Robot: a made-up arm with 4 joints.
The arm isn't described. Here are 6 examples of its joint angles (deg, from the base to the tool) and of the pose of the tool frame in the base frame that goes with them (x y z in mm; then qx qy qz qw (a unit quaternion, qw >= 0)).
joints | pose
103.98 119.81 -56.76 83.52 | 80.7 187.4 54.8 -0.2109 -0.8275 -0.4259 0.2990
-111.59 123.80 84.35 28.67 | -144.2 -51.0 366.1 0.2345 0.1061 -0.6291 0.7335
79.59 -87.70 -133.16 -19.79 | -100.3 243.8 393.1 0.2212 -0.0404 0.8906 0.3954
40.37 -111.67 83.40 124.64 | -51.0 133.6 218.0 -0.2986 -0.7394 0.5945 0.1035
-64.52 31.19 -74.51 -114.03 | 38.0 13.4 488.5 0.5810 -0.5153 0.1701 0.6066
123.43 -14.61 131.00 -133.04 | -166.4 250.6 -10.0 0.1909 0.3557 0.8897 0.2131
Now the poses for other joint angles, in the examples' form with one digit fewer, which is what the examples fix.
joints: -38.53 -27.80 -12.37 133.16
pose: -83 82 294 0.059 -0.980 -0.090 0.168
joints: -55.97 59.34 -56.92 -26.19
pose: -76 202 500 0.094 -0.224 0.467 0.850
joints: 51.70 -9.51 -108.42 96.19
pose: -107 200 51 -0.758 0.266 0.288 0.521
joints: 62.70 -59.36 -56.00 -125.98
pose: -159 1 331 0.412 -0.798 0.225 0.378
